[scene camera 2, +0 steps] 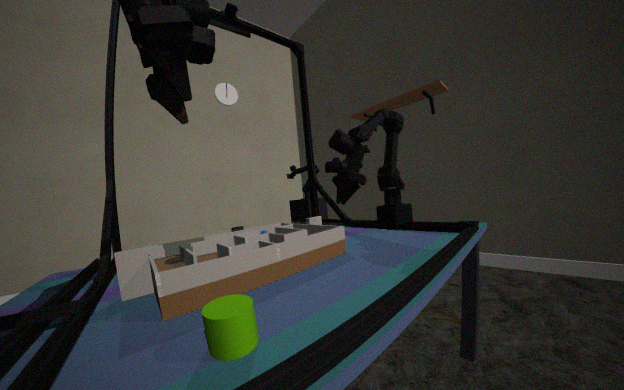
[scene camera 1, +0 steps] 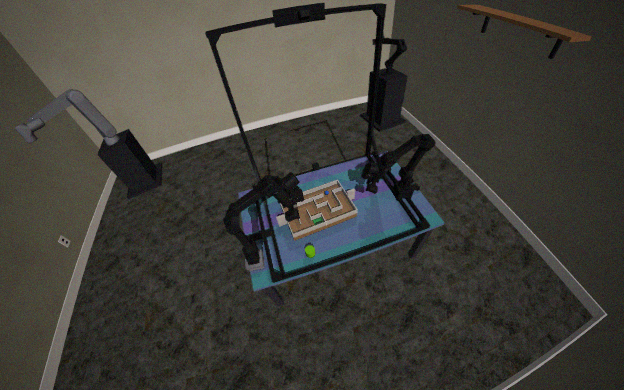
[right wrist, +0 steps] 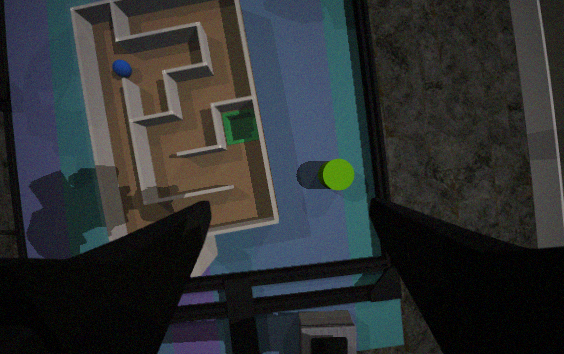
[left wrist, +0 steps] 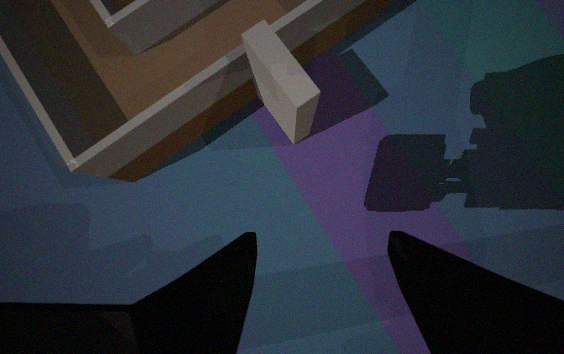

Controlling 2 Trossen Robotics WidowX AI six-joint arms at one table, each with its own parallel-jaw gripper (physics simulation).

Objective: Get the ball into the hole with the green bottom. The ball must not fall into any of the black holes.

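Observation:
The blue ball (scene camera 1: 326,192) (scene camera 2: 263,232) (right wrist: 122,68) is inside the walled wooden maze board (scene camera 1: 326,227) (scene camera 2: 255,276) (left wrist: 165,115) (right wrist: 268,170), near the end of an inner wall and close to a long side wall. The green-bottomed hole (scene camera 1: 318,220) (right wrist: 241,126) is by the opposite long side. A pale handle (scene camera 1: 351,194) (left wrist: 282,75) sticks out from the board's right end in scene camera 1. My left gripper (scene camera 1: 371,189) (scene camera 2: 342,201) (left wrist: 321,241) is partly open and empty, above the table beyond that handle. My right gripper (scene camera 1: 292,216) (scene camera 2: 185,121) (right wrist: 290,207) is open and empty, above the other end.
A second handle (scene camera 1: 282,219) (scene camera 2: 135,275) (right wrist: 205,255) is at the board's left end in scene camera 1. A bright green cylinder (scene camera 1: 310,251) (scene camera 2: 230,327) (right wrist: 338,174) stands in front of the board. Black frame bars run along the table's edges, and a tall black frame rises over it.

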